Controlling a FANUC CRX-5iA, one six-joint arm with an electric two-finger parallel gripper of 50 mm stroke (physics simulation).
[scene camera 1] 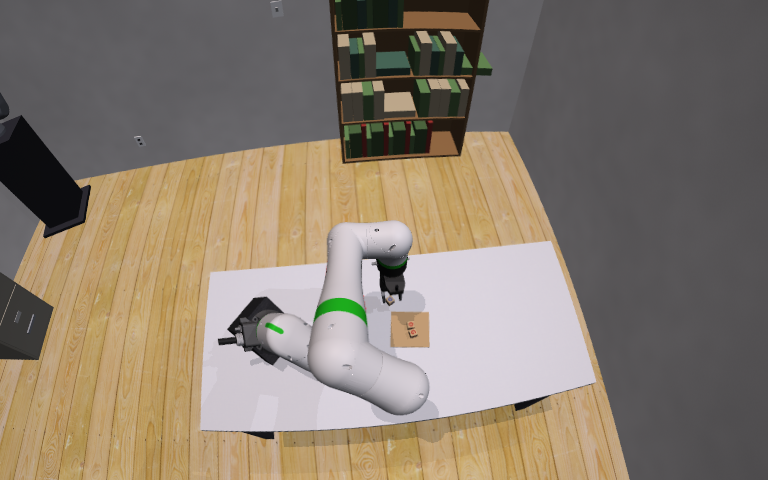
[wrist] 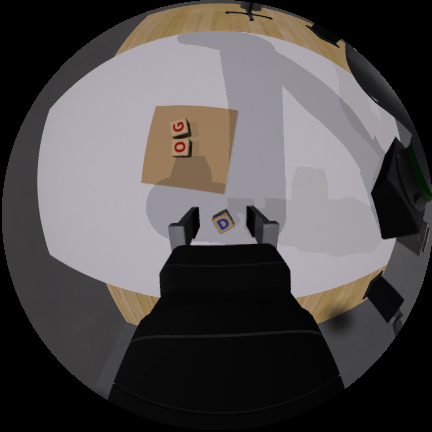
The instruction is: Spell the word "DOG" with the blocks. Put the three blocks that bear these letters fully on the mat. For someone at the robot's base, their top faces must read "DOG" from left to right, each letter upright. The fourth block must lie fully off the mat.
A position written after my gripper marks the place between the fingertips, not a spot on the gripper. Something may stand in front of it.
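Observation:
There is a brown mat (scene camera 1: 400, 337) here, and I find the mat in the wrist view (wrist: 212, 128) too. As for my gripper (wrist: 222, 215), I can see it as well.

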